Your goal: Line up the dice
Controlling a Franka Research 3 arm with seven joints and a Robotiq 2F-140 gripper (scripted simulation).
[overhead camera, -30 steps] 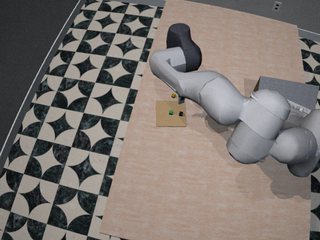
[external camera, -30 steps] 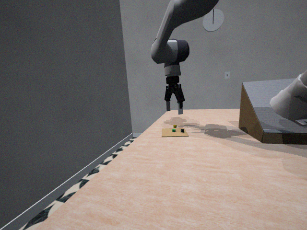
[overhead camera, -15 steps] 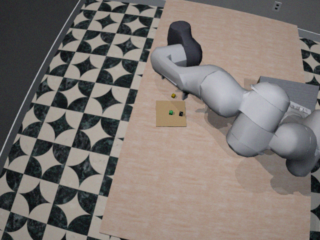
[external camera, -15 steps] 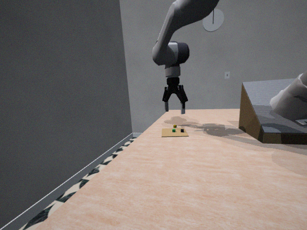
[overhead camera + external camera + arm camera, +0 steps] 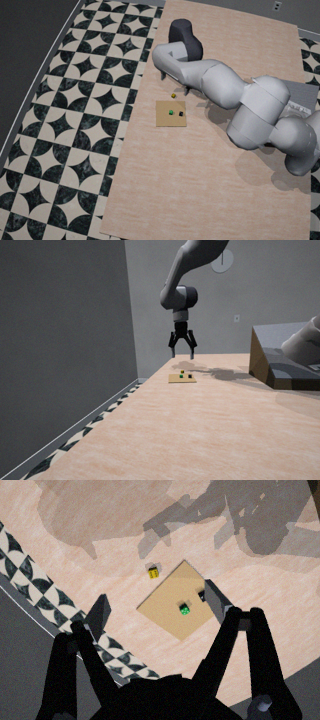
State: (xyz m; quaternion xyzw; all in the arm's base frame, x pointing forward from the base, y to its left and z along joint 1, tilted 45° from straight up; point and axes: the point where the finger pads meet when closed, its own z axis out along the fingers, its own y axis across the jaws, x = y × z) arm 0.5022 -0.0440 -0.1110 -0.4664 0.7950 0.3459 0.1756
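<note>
The yellow die is 100 mm below my hand. Round my hand: green die 100 mm to the left, 100 mm below; then tan mat 110 mm below, 90 mm to the left; then black die 100 mm below, 90 mm to the left, 50 mm behind.
</note>
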